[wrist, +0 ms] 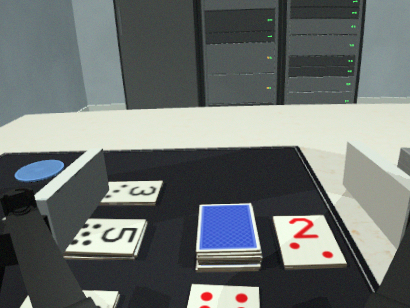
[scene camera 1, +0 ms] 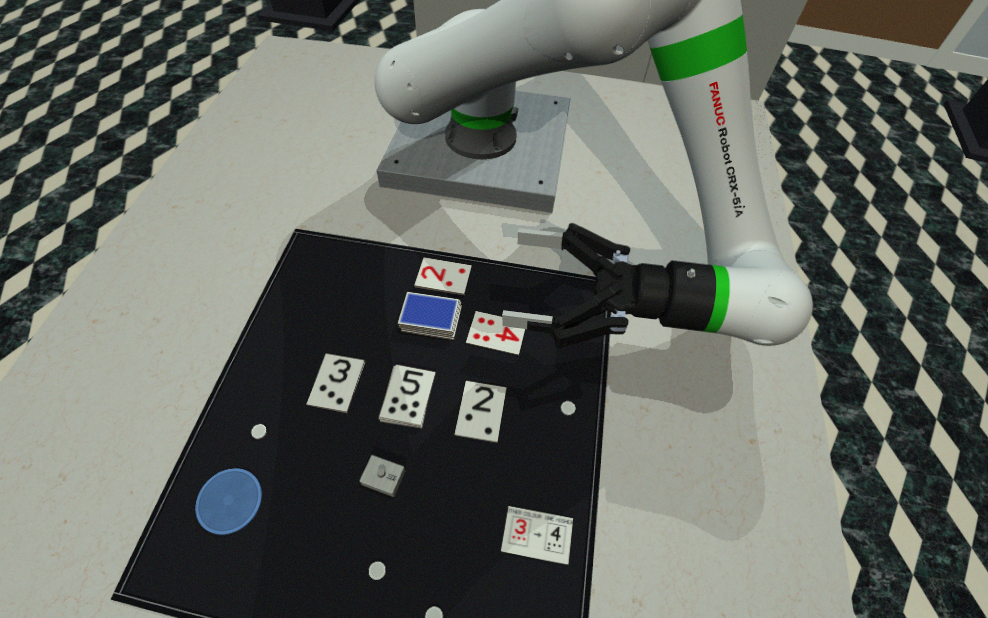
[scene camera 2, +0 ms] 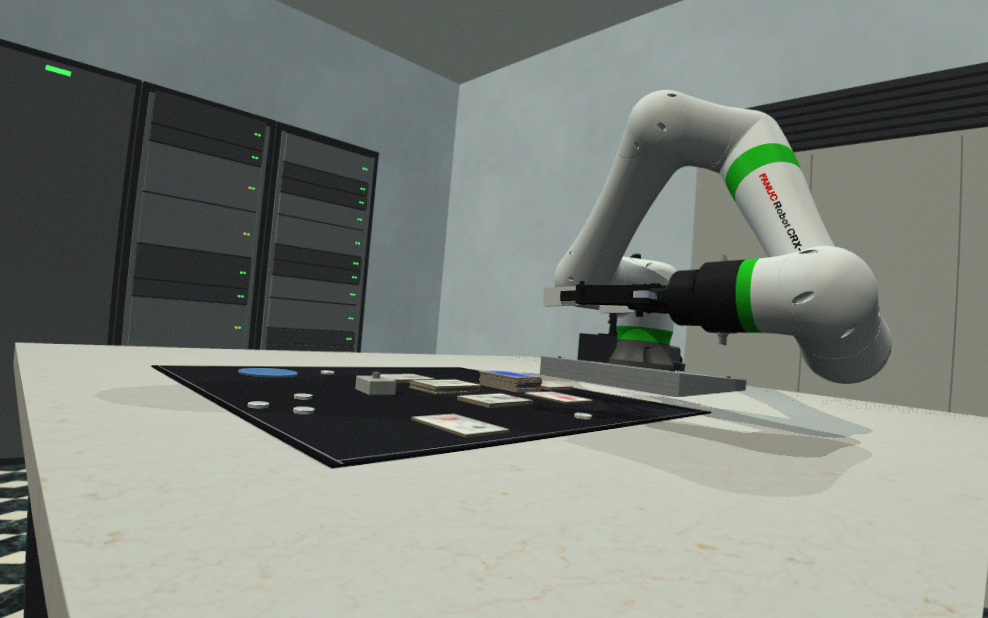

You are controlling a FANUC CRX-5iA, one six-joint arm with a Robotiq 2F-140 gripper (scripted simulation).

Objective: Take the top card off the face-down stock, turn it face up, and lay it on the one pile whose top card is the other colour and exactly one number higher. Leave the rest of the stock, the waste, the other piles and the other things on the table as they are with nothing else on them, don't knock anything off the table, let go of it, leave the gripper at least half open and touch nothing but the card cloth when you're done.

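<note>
In the wrist view you'd see the gripper, and scene camera 2 has the gripper in it as well. The pictures show that gripper and a black card cloth too.
</note>
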